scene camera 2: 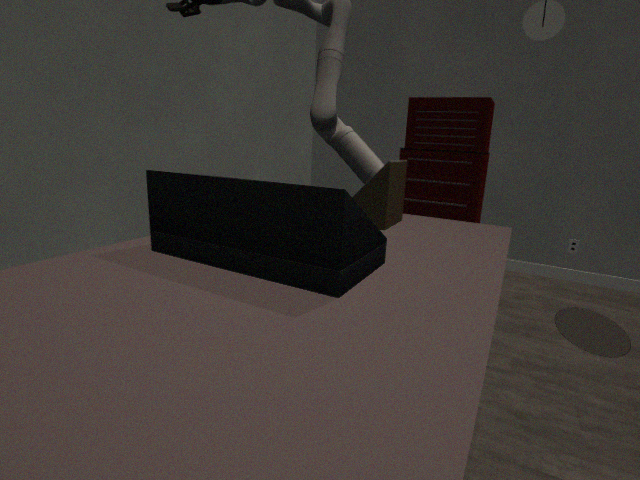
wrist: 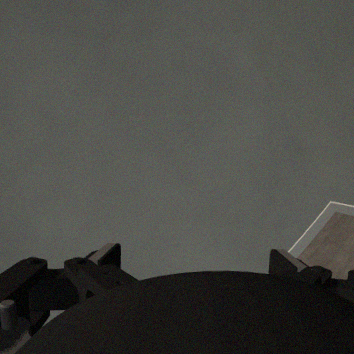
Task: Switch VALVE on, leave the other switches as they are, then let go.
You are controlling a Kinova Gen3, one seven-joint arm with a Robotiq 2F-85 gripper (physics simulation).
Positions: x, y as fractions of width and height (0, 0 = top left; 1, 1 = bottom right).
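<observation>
There's a dark switch panel (scene camera 2: 0.49, 0.50) that I can see, and there's my gripper too (wrist: 0.55, 0.74).
</observation>
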